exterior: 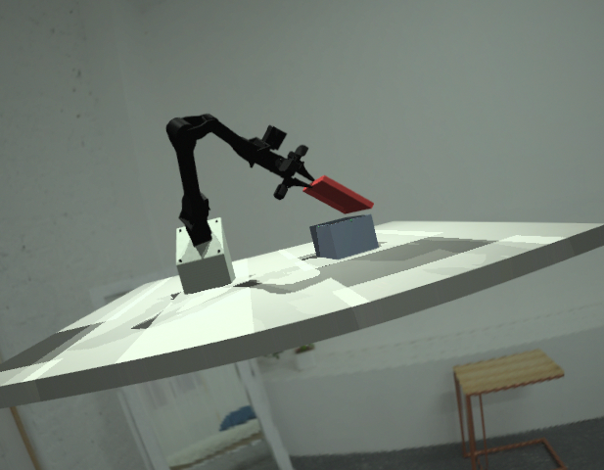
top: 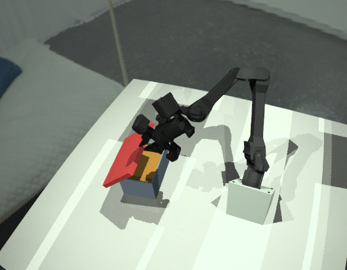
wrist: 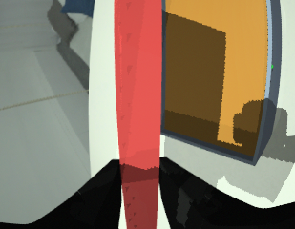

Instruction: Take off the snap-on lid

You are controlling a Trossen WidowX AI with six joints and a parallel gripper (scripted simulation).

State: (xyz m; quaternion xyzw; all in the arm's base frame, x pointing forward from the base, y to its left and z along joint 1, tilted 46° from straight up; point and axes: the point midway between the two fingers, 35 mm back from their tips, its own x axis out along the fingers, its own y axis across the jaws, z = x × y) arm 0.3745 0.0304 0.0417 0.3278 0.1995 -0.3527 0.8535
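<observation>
My gripper tip is now 70 mm short of the red lid and 50 mm above it. Also, from my gripper tip: storage box 40 mm ahead, 50 mm to the right, 180 mm below.
</observation>
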